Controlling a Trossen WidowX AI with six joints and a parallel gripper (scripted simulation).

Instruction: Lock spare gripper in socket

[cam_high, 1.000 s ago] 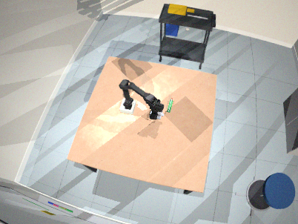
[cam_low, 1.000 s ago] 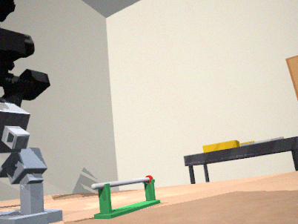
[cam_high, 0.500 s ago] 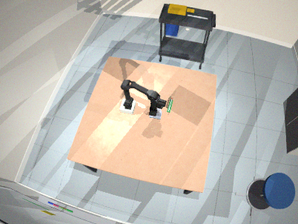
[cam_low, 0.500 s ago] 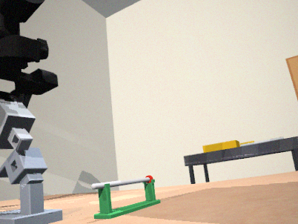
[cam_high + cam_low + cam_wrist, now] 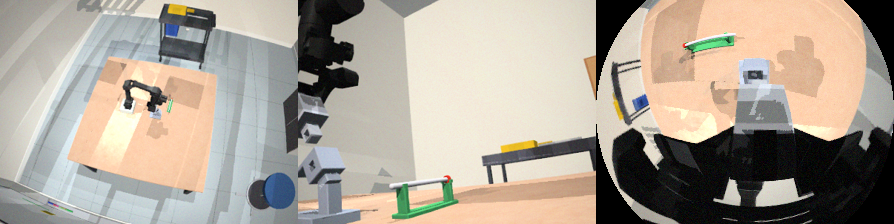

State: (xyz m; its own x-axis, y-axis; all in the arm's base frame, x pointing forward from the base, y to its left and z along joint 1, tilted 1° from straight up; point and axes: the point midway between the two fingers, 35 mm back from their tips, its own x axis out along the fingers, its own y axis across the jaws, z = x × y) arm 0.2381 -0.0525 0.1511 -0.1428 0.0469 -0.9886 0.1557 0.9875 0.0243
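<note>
Now: the green cradle 17 cm ahead of my gripper tip, 10 cm to the left of it and 15 cm below it. Also, from my gripper tip: spare gripper 1 cm ahead; then socket 5 cm ahead, 12 cm below.
</note>
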